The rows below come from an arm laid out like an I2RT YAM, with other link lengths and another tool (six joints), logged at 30 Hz.
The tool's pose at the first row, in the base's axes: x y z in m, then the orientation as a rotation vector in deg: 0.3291 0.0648 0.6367 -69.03 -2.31 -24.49
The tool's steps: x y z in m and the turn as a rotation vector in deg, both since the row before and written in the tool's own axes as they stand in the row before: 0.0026 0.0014 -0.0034 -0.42 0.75 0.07; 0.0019 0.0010 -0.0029 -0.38 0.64 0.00; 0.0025 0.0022 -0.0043 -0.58 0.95 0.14; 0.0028 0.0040 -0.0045 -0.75 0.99 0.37; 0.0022 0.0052 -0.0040 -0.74 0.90 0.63; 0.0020 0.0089 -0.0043 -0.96 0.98 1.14; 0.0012 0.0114 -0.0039 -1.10 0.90 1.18; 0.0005 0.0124 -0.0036 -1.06 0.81 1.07; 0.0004 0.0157 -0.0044 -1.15 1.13 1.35
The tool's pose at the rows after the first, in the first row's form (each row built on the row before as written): 0.3313 0.0613 0.6349 -69.28 -1.53 -24.91; 0.3328 0.0584 0.6334 -69.51 -0.90 -25.32; 0.3349 0.0543 0.6305 -69.86 0.13 -25.80; 0.3377 0.0504 0.6259 -70.35 1.37 -26.11; 0.3403 0.0474 0.6203 -70.83 2.70 -26.14; 0.3437 0.0450 0.6111 -71.47 4.46 -25.78; 0.3469 0.0438 0.5995 -72.25 6.22 -25.33; 0.3495 0.0433 0.5868 -73.01 7.82 -24.91; 0.3521 0.0427 0.5707 -73.75 9.90 -24.45
